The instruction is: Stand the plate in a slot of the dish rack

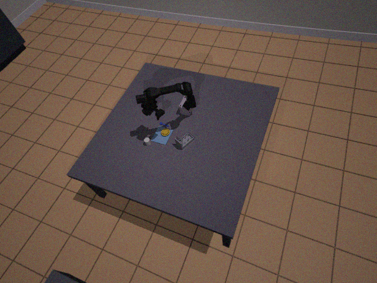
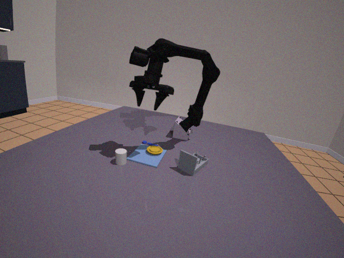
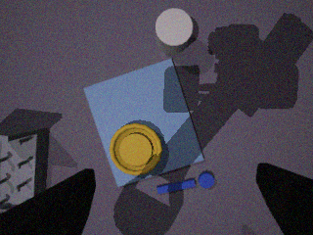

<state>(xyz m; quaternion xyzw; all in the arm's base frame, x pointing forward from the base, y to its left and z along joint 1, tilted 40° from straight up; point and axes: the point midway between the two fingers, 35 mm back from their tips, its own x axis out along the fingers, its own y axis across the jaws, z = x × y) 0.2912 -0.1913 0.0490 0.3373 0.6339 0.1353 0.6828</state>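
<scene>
My gripper tip is 2 cm past the yellow plate, 5 cm to the right of it and 18 cm above it. From my gripper tip the other things lie so: white cup: 12 cm ahead, 4 cm to the right, 18 cm below; then grey dish rack: 23 cm to the left, 18 cm below; then light blue mat: 1 cm ahead, 3 cm to the left, 20 cm below.
</scene>
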